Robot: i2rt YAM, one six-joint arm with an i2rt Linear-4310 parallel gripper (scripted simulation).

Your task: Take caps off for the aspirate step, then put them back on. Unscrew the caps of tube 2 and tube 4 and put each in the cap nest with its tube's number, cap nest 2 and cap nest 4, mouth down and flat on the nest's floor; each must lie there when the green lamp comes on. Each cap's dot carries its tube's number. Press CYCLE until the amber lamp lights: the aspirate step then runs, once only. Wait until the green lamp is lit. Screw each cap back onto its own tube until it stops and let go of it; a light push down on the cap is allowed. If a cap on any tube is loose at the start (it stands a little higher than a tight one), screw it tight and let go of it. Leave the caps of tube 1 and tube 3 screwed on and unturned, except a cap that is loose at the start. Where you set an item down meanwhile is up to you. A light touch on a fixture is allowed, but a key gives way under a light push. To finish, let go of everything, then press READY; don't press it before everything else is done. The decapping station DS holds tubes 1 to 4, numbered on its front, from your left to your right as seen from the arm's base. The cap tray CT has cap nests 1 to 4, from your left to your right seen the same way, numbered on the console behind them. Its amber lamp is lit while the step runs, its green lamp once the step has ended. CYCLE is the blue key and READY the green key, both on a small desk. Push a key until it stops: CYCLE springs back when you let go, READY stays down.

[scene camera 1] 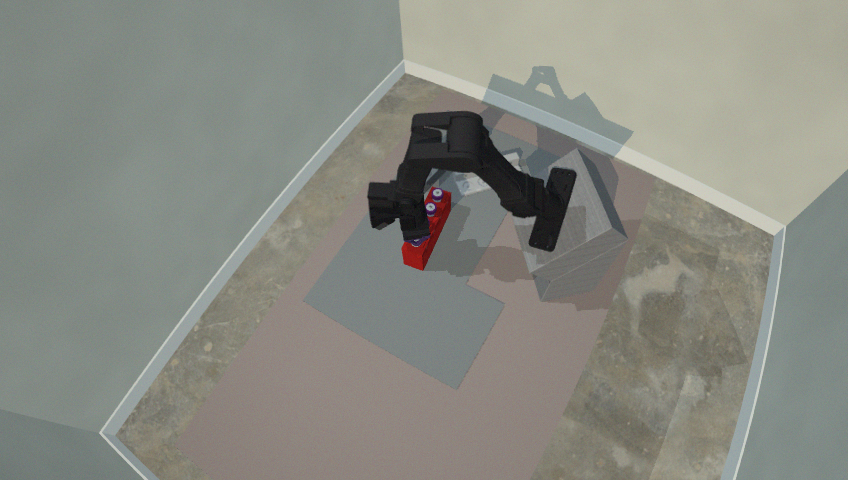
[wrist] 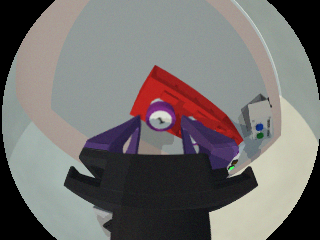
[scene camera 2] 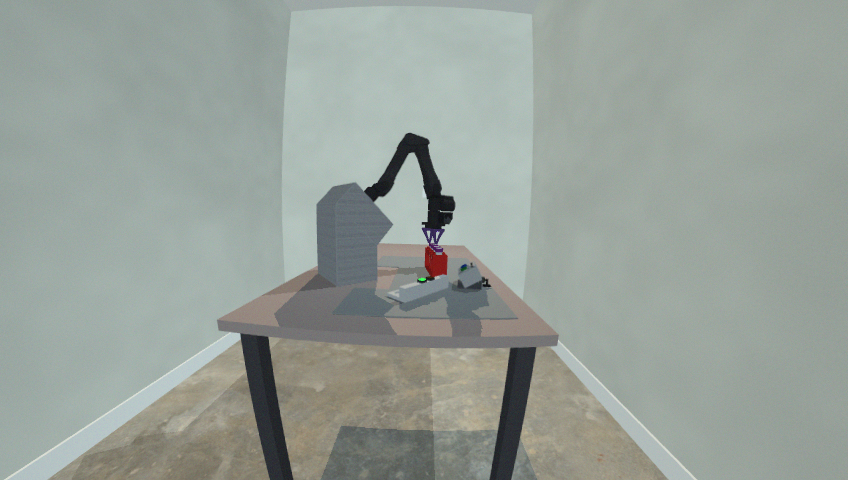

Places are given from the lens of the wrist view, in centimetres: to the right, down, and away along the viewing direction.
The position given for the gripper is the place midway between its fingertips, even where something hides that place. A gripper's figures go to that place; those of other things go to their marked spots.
gripper (wrist: 160, 119): 0, 0, 13
key desk (wrist: 260, 112): 25, -2, 20
grey mat (wrist: 105, 59): -11, -12, 19
The marked spots on the key desk and the grey mat are 38 cm apart.
